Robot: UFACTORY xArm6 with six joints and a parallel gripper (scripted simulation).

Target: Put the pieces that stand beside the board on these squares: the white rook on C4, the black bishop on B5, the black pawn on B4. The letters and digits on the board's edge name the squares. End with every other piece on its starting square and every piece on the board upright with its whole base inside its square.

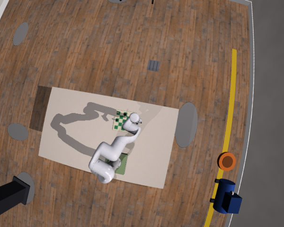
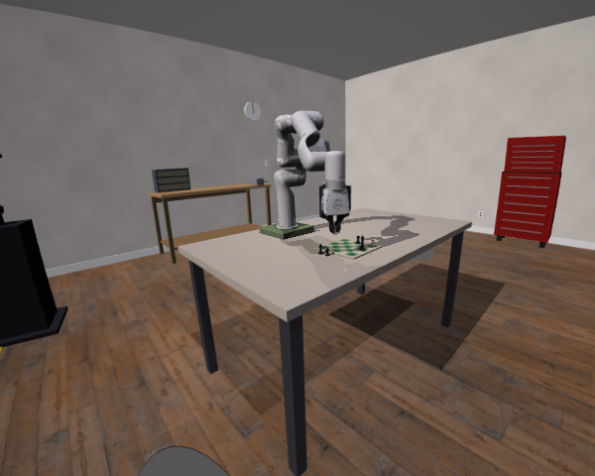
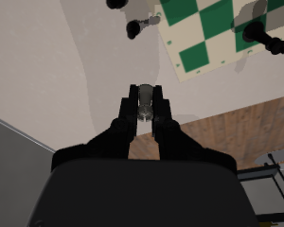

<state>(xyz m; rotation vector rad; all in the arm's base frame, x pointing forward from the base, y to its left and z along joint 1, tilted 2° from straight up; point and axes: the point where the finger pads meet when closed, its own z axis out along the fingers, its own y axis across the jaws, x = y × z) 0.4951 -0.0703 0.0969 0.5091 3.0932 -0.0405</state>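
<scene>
My hand is 13 cm to the right of the chessboard, 12 cm above it and 6 cm past it. The rest, counted from my hand: white rook (1 cm below).
</scene>
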